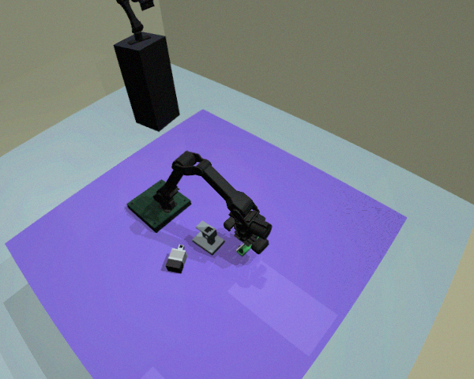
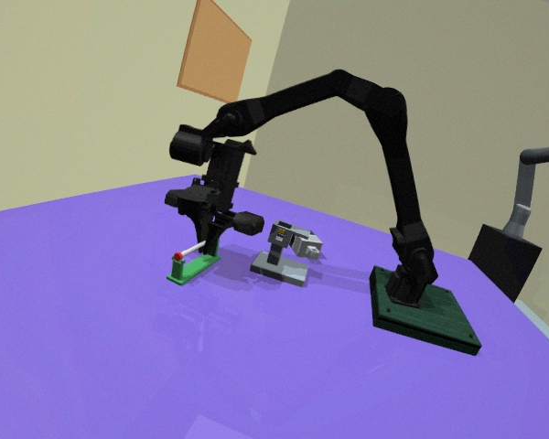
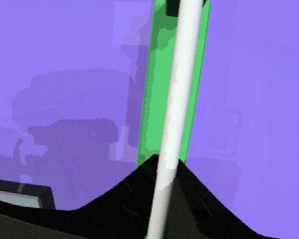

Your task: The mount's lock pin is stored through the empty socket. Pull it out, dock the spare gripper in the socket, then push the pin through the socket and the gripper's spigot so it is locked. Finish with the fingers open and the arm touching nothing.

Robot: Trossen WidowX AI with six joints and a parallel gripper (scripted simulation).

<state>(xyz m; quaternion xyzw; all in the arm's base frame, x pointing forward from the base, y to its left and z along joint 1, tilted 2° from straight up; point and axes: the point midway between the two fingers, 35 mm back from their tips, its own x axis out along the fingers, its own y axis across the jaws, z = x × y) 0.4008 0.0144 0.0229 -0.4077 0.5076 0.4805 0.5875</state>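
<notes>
My gripper tip is 2 cm to the right of the green cradle. Also, from my gripper tip: grey mount 14 cm behind, 6 cm to the right, 3 cm above; spare gripper 20 cm to the right, 20 cm behind.
</notes>
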